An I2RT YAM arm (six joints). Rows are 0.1 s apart.
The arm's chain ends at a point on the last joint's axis. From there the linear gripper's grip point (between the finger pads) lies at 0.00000 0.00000 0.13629 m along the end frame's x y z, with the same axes.
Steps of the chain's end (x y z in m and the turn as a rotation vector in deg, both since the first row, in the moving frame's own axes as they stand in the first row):
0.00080, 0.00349, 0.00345, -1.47, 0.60, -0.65
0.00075, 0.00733, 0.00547, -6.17, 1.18, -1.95
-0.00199, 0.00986, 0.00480, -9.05, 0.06, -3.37
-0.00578, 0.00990, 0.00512, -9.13, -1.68, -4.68
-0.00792, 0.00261, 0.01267, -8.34, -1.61, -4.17
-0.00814, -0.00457, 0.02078, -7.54, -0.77, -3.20
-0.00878, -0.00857, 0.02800, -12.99, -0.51, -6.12
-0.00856, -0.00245, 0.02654, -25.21, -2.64, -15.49
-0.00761, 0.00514, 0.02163, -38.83, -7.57, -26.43
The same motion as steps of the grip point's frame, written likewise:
0.00225, 0.00698, 0.00340, -1.47, 0.60, -0.65
0.00380, 0.02193, 0.00465, -6.17, 1.18, -1.95
-0.00122, 0.03128, 0.00310, -9.05, 0.06, -3.37
-0.00887, 0.03166, 0.00334, -9.13, -1.68, -4.68
-0.01101, 0.02250, 0.01118, -8.34, -1.61, -4.17
-0.00947, 0.01335, 0.01959, -7.54, -0.77, -3.20
-0.00834, 0.02207, 0.02451, -12.99, -0.51, -6.12
-0.00664, 0.05570, 0.01350, -25.21, -2.64, -15.49
-0.00351, 0.09117, -0.00903, -38.83, -7.57, -26.43

